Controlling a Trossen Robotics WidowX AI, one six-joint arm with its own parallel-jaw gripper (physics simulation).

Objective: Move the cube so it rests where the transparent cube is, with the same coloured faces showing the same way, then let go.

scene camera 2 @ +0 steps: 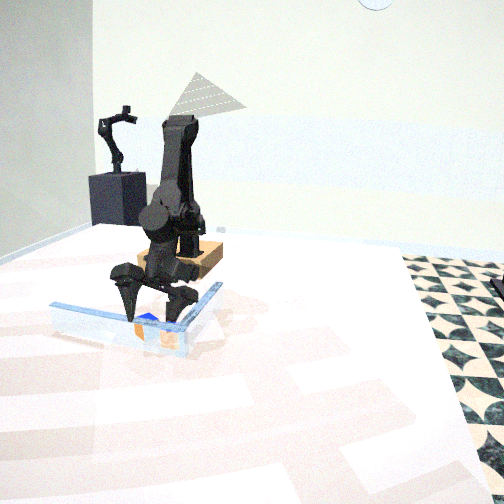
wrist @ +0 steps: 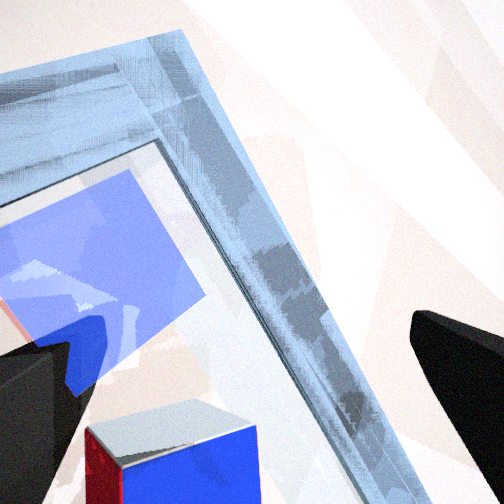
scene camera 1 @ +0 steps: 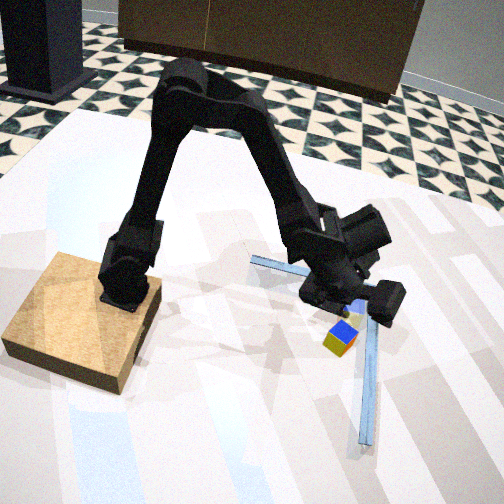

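Observation:
The cube (scene camera 1: 341, 338) lies on the table inside the corner of the pale blue L-shaped rail (scene camera 1: 368, 370), showing blue on top with yellow and orange sides. In the wrist view the cube (wrist: 180, 460) shows grey, red and blue faces between my fingers. The transparent cube (wrist: 95, 260) sits just beyond it against the rail, blue face up. My gripper (scene camera 1: 350, 308) hangs open just above the cube, its fingers either side, not touching. In scene camera 2 the gripper (scene camera 2: 153, 305) straddles the cube (scene camera 2: 147, 320).
A wooden block (scene camera 1: 80, 320) carries the arm's base at the left. The rail (scene camera 2: 130, 322) bounds the cube on two sides. A dark pedestal (scene camera 2: 118, 198) with a small arm stands at the back.

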